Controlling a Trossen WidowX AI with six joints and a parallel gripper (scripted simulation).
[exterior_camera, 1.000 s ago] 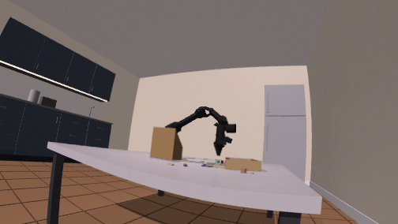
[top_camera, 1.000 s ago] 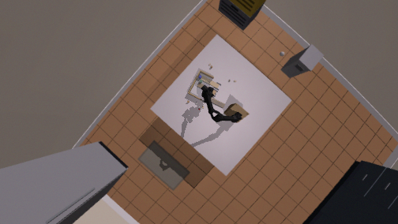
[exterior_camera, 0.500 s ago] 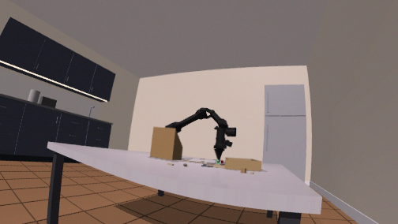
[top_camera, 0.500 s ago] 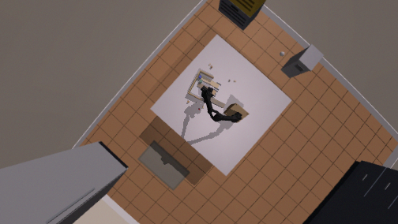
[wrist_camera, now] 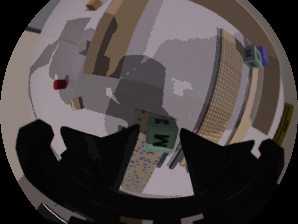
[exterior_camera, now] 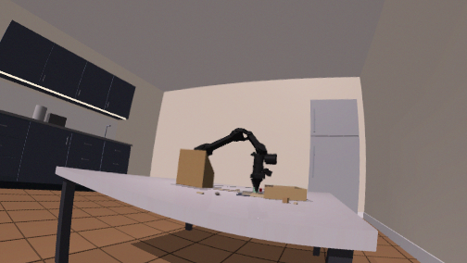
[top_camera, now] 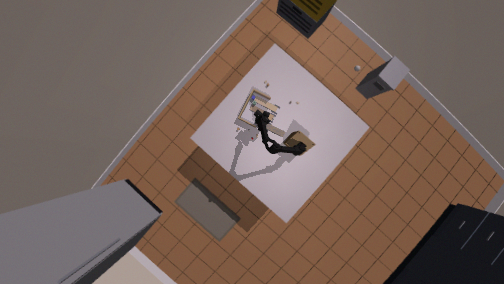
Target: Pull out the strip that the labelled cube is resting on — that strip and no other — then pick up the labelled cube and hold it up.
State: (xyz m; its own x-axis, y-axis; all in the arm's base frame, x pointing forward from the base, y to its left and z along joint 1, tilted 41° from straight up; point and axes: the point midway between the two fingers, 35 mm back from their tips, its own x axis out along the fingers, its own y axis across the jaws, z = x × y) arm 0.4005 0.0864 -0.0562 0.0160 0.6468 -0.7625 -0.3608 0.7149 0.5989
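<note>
My gripper tip is now 11 cm past the narrow pale strip, 1 cm to the left of it and 1 cm above it. Also, from my gripper tip: small red block (19 cm to the left, 1 cm behind); then tan gridded strip (8 cm ahead, 7 cm to the right, 1 cm below).
</note>
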